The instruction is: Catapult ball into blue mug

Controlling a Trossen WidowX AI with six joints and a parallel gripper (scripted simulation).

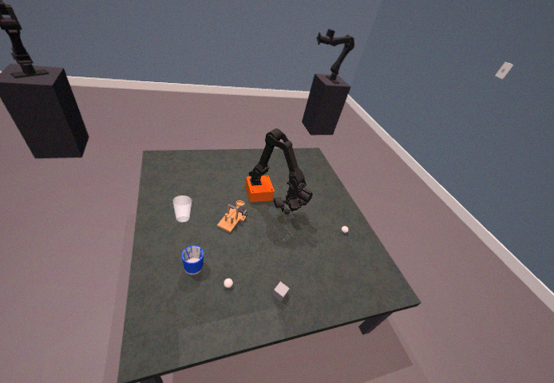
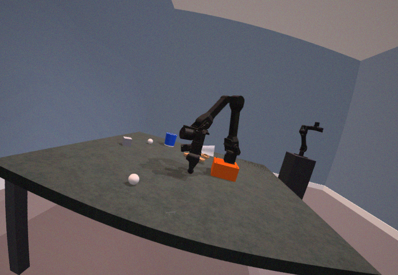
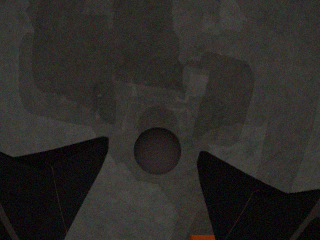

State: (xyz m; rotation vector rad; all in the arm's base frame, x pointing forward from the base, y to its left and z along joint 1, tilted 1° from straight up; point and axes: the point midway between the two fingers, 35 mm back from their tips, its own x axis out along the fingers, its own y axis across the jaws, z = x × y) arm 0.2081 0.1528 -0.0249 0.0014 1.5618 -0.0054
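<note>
The black ball is right at my gripper tip. Round my gripper tip: blue mug: 55 cm to the right, 25 cm ahead, 1 cm above; grey cube: 46 cm ahead, 19 cm to the right, 1 cm above; wooden catapult: 30 cm to the right, 3 cm above, 1 cm behind.
</note>
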